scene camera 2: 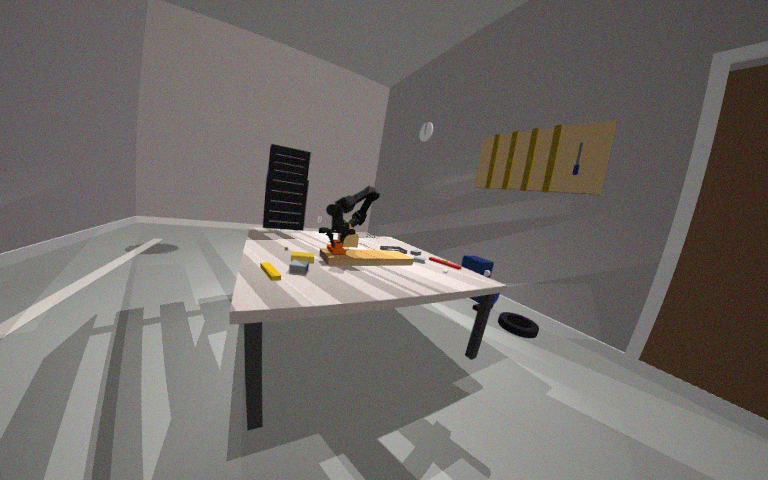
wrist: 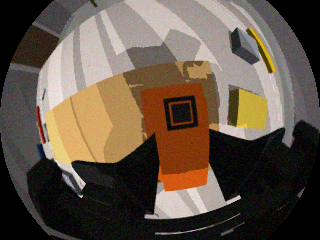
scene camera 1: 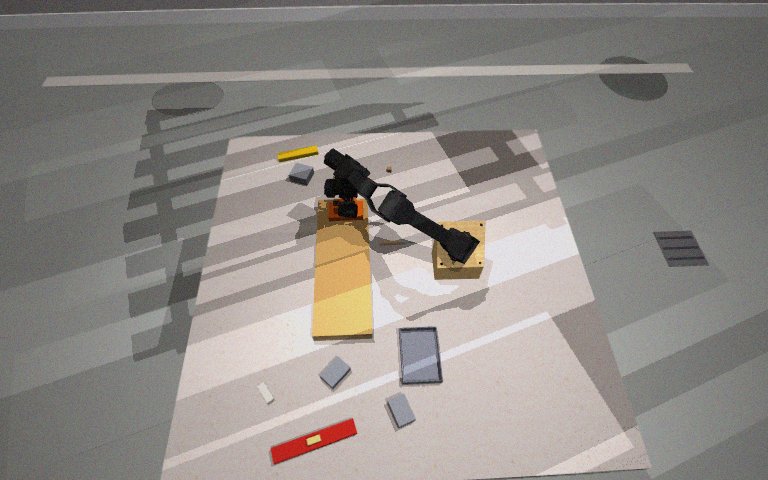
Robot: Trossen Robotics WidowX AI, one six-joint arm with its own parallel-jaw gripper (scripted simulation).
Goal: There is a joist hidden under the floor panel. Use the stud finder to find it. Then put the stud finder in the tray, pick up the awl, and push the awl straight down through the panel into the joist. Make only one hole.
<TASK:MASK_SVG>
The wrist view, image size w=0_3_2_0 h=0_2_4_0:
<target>my gripper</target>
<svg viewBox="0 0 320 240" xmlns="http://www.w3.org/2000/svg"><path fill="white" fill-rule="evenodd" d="M320 132L317 132L319 129L312 127L312 124L303 123L303 120L297 121L295 131L292 132L295 141L289 148L281 141L284 139L285 127L277 128L277 131L268 132L267 135L251 141L209 128L209 165L215 173L224 200L235 199L239 195L241 199L200 215L176 219L144 219L145 215L155 215L160 167L155 133L117 163L72 161L72 168L85 181L83 191L80 192L83 199L61 180L63 169L59 168L59 164L48 157L41 157L39 163L27 172L28 195L31 196L36 211L47 227L81 240L267 240L299 201L297 193L300 193L308 183L315 164Z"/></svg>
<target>stud finder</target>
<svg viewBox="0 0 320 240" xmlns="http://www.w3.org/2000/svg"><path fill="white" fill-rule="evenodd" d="M203 83L164 85L164 87L141 89L141 107L143 107L145 133L147 133L147 139L153 133L156 136L157 153L159 153L160 160L157 183L164 183L164 191L177 191L177 189L189 189L207 185L209 124L207 99L204 96Z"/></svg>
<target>grey block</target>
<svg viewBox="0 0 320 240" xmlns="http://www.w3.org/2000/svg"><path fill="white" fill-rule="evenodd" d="M236 27L235 31L231 33L233 55L239 56L241 60L248 61L248 64L256 64L257 61L261 60L259 48L257 48L259 45L247 32Z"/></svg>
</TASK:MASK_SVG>
